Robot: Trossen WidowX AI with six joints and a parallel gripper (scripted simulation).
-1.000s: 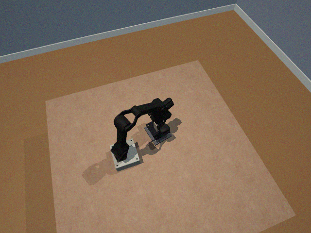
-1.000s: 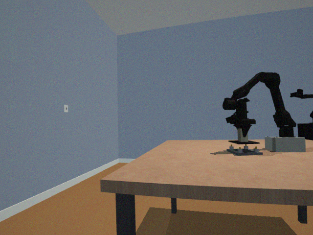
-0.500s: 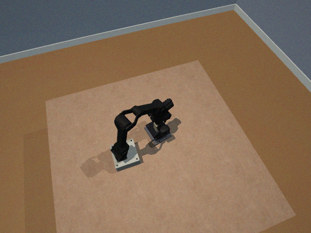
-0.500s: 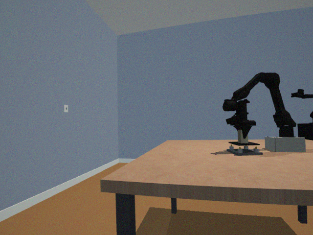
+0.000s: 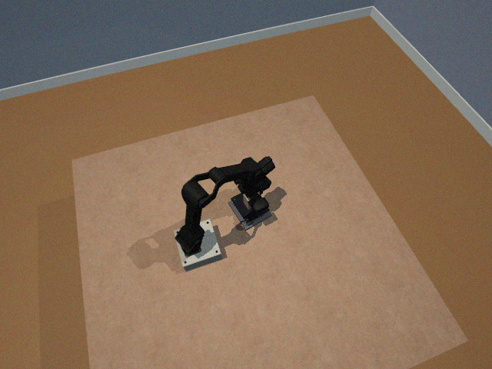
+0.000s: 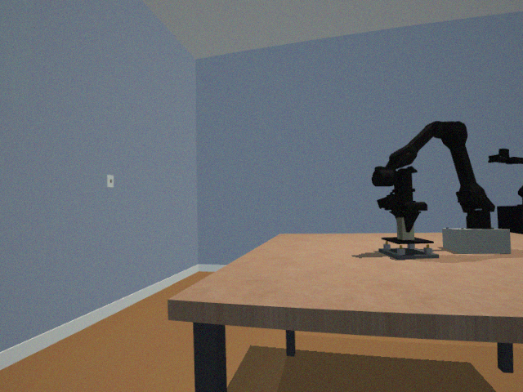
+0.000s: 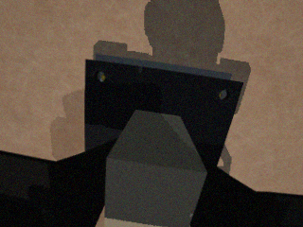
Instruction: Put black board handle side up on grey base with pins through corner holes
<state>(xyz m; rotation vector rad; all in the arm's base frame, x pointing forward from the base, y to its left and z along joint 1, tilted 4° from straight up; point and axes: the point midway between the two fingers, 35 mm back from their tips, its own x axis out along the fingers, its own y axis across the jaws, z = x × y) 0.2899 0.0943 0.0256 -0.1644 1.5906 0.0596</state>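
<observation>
Now: gripper tip 70 mm above the grey base. Also, from my gripper tip: flat black board (10 mm below).
</observation>
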